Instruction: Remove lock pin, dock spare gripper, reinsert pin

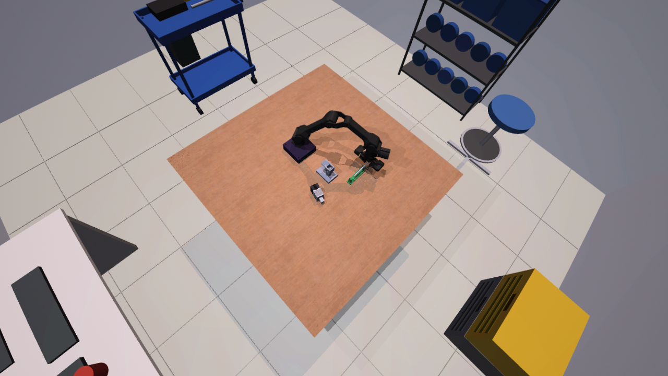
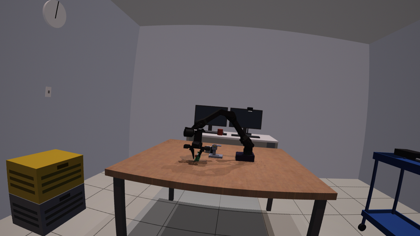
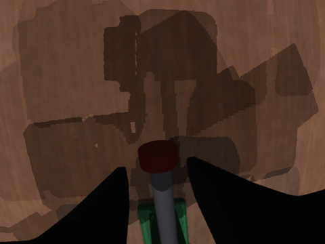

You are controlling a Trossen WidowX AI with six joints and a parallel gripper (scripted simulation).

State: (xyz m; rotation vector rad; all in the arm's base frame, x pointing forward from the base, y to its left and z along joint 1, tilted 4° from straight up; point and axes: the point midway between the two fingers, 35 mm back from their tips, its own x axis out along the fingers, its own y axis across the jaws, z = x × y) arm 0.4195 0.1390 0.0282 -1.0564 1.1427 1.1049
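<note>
My gripper tip is now 1 cm past the green pin cradle and 10 cm to the left of it. The rest, counted from my gripper tip: spare gripper: 12 cm behind, 35 cm to the right, 1 cm above; then grey mount: 16 cm behind, 20 cm to the right, 3 cm above.
</note>
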